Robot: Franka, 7 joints.
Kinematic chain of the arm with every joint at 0, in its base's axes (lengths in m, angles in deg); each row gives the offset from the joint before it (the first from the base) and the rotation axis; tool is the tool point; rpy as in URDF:
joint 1: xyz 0 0 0.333 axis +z
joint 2: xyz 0 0 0 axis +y
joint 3: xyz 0 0 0.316 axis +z
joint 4: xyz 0.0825 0 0 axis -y
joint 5: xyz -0.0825 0 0.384 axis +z
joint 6: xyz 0 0 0 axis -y
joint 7: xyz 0.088 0 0 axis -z
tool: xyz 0 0 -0.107 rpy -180 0 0
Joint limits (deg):
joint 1: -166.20..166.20
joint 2: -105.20..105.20
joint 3: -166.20..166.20
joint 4: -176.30..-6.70
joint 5: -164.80..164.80
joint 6: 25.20..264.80
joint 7: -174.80..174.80
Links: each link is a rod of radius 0.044 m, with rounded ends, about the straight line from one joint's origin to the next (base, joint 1, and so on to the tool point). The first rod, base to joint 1, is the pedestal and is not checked.
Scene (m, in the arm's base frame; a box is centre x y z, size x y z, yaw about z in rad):
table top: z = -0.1
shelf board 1: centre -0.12 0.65 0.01 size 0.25 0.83 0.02 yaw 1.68
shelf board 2: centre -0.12 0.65 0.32 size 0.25 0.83 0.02 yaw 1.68
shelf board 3: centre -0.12 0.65 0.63 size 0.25 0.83 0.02 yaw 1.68
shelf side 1: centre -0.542 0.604 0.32 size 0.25 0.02 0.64 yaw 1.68
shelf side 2: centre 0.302 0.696 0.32 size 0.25 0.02 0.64 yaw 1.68
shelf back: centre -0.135 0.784 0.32 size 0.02 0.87 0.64 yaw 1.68
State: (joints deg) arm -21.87 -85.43 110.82 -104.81 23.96 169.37 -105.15
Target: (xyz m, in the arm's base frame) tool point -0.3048 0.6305 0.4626
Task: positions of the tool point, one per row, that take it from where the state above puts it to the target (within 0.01 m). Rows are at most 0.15 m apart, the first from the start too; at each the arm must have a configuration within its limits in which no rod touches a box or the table.
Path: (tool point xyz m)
1: -0.1051 0.6061 0.1713
2: -0.1026 0.5431 0.1707
3: -0.0919 0.4753 0.1691
4: -0.0718 0.4050 0.1688
5: -0.1326 0.4319 0.2587
6: -0.2049 0.4239 0.3591
7: -0.2768 0.3753 0.4626
8: -0.3025 0.4409 0.4530
9: -0.3156 0.5069 0.4475
10: -0.3163 0.5709 0.4497
11: -0.3049 0.6305 0.4626

